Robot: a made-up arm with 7 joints.
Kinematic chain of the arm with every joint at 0, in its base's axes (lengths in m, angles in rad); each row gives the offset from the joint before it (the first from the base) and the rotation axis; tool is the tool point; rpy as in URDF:
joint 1: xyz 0 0 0.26 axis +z
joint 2: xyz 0 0 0 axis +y
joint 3: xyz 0 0 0.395 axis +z
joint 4: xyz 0.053 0 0 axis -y
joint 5: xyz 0.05 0 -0.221 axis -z
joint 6: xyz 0 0 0 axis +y
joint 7: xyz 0.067 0 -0.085 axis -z
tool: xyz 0 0 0 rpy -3.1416 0 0
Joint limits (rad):
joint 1: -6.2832..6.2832
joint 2: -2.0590..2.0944
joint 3: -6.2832..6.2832
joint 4: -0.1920..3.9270
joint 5: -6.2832..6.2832
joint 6: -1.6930..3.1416
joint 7: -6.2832..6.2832
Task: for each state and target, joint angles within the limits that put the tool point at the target. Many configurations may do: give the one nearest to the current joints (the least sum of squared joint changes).
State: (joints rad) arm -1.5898 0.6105 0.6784 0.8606 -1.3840 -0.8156 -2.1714
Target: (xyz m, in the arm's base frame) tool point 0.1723 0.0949 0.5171
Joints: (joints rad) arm -1.1699 0.2163 1.4171 0.5030 -1.6525 -1.1745 -2.1714
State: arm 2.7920 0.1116 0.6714 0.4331 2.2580 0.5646 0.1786
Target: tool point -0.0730 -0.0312 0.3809
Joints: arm 2.8904 -0.4828 0.6343 0.1250 2.2965 0.3230 0.1786
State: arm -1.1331 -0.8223 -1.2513 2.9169 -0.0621 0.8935 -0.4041
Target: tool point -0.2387 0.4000 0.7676
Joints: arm -1.4581 -0.8084 -1.1900 2.6814 -0.0379 1.3778 -0.4041
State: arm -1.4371 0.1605 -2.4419 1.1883 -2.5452 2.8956 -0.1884
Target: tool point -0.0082 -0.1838 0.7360
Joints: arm -1.1681 0.7672 -2.5821 1.2728 -2.4978 3.0535 -0.1884
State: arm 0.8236 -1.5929 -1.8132 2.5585 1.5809 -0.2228 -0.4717
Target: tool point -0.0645 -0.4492 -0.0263
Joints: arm 0.8340 -1.7874 -1.9361 1.6529 1.9450 -0.5620 -0.4717
